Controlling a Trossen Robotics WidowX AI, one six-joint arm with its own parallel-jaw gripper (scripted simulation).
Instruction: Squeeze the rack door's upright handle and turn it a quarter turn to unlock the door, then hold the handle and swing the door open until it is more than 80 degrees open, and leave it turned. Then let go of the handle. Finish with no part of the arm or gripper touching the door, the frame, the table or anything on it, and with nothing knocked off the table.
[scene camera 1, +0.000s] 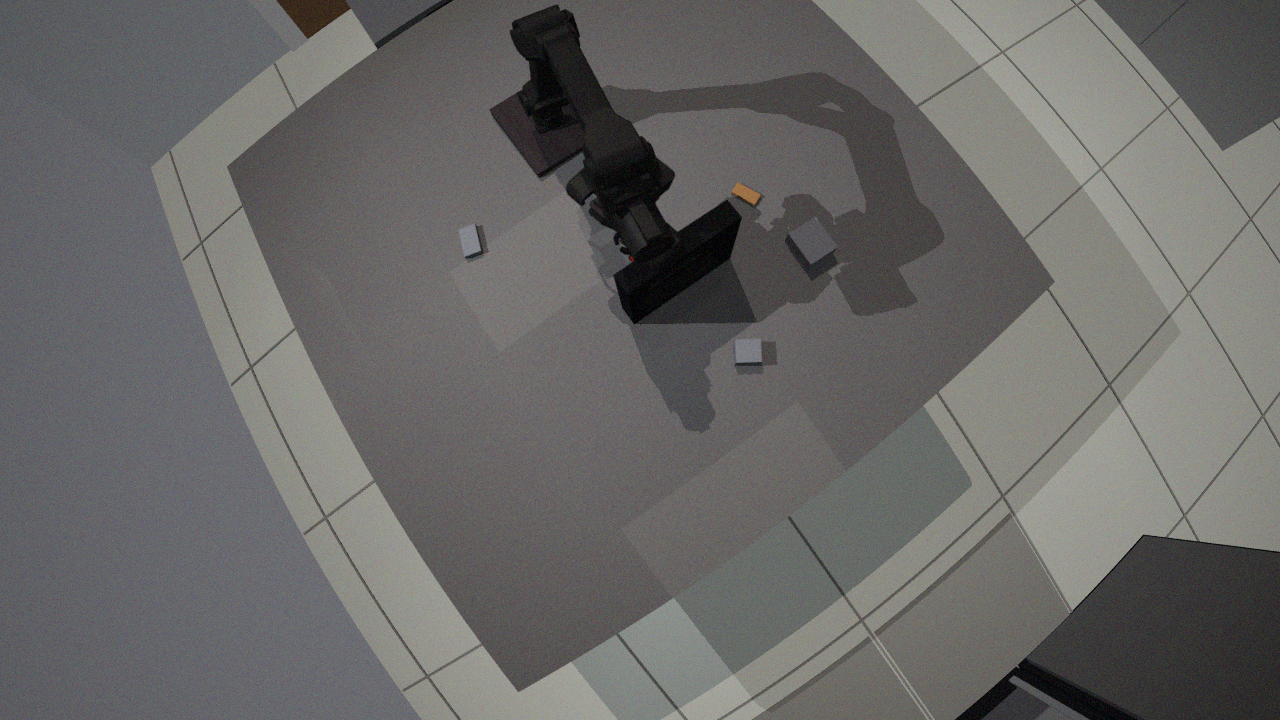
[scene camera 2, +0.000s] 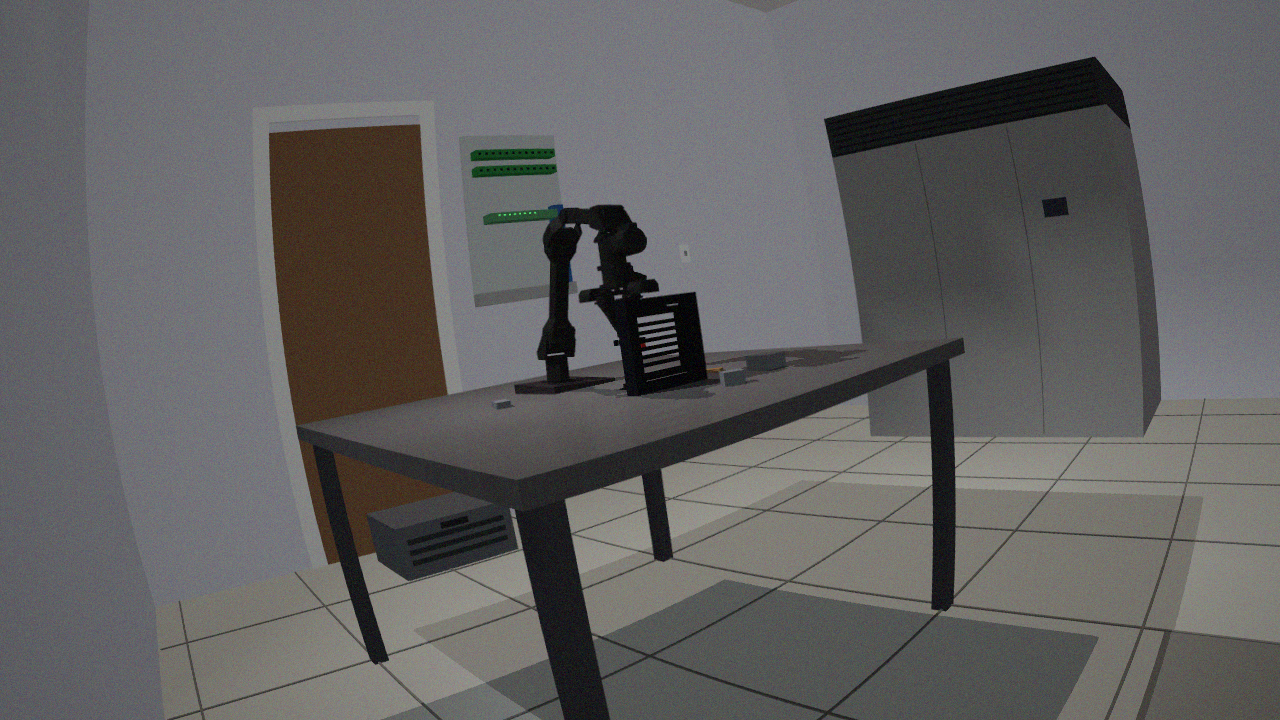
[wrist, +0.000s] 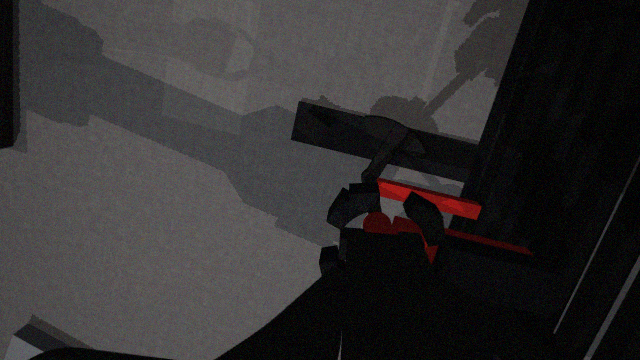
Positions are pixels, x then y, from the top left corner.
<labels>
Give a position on a black rack door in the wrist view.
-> At 557, 170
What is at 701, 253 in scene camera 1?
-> A black rack door.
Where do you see my gripper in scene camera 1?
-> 627, 235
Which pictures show my gripper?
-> Scene camera 1, scene camera 2 and the wrist view: all of them.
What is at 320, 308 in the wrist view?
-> My gripper.
</labels>
